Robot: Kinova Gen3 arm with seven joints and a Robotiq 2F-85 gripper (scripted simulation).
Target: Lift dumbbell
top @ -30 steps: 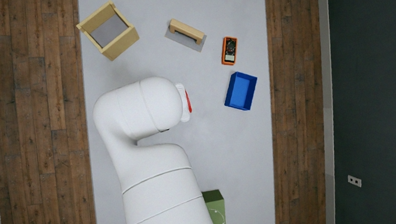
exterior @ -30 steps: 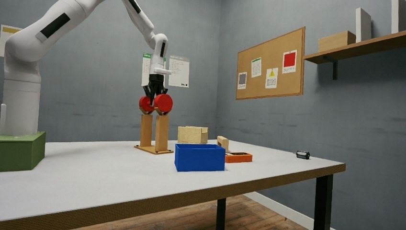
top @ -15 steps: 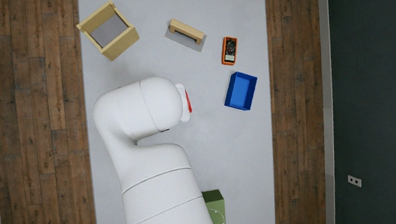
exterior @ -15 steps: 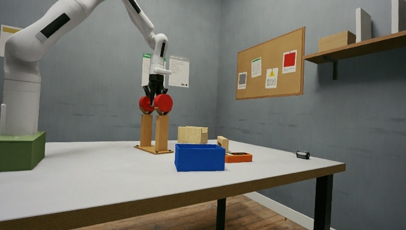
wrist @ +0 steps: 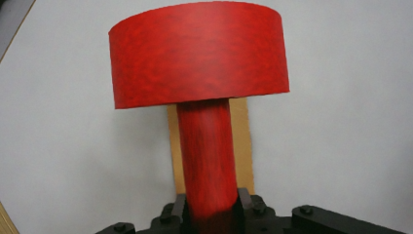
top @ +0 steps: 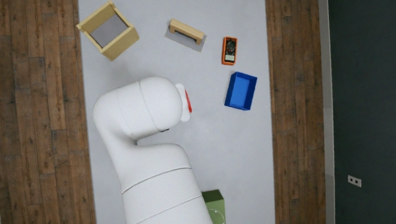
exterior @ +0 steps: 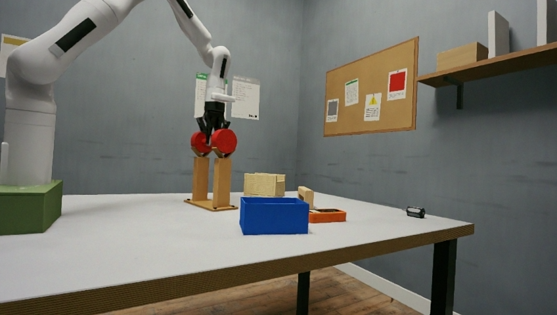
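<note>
Right now my hand is 14 cm above the cradle. Also, from my hand: wooden box 36 cm ahead, 19 cm below, 13 cm to the left; red dumbbell right at my hand; orange multimeter 38 cm to the right, 22 cm below, 19 cm ahead.
</note>
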